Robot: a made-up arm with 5 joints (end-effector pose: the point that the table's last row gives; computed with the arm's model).
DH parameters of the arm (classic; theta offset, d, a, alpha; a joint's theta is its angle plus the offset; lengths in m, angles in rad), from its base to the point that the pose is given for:
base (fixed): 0 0.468 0.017 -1.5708
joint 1: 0 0.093 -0.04 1.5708
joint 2: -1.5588 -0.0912 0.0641 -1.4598
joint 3: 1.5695 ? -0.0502 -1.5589
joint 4: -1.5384 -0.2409 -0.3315 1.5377
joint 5: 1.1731 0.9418 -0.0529 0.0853
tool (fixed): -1.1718 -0.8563 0 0
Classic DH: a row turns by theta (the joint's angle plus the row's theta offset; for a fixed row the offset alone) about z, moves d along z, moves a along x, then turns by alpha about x.
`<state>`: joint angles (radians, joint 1 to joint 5).
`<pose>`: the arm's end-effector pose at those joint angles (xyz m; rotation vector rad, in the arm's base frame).
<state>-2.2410 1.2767 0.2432 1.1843 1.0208</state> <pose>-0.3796 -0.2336 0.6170 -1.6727 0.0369 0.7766</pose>
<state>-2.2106 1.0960 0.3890 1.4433 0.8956</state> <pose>-0.3506 -0.2305 0.6704 -1.3795 0.1247 0.7861</pose>
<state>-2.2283 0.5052 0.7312 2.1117 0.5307</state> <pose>-0.1770 -0.2747 0.7624 -0.8765 0.3265 0.7598</pose>
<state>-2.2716 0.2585 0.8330 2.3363 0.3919</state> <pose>-0.1002 -0.2898 0.7666 -0.7993 0.3428 0.7545</pose>
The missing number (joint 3, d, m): -0.123
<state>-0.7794 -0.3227 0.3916 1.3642 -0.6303</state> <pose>-0.3865 -0.2723 0.4277 0.3013 0.6124 -0.4120</pose>
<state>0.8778 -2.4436 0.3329 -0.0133 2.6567</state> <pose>-0.0375 0.6047 0.4085 -0.1582 0.8557 0.3275</pose>
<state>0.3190 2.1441 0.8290 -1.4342 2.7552</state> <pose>0.0461 -0.0317 0.0165 -0.4955 2.0269 -1.7122</pose>
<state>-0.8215 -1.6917 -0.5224 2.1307 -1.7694</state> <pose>-0.2299 0.0027 0.5540 0.2091 2.6879 -1.5292</pose>
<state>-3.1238 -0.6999 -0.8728 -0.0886 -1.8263</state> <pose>0.4662 0.3437 0.4175 -2.2845 0.7402 0.7858</pose>
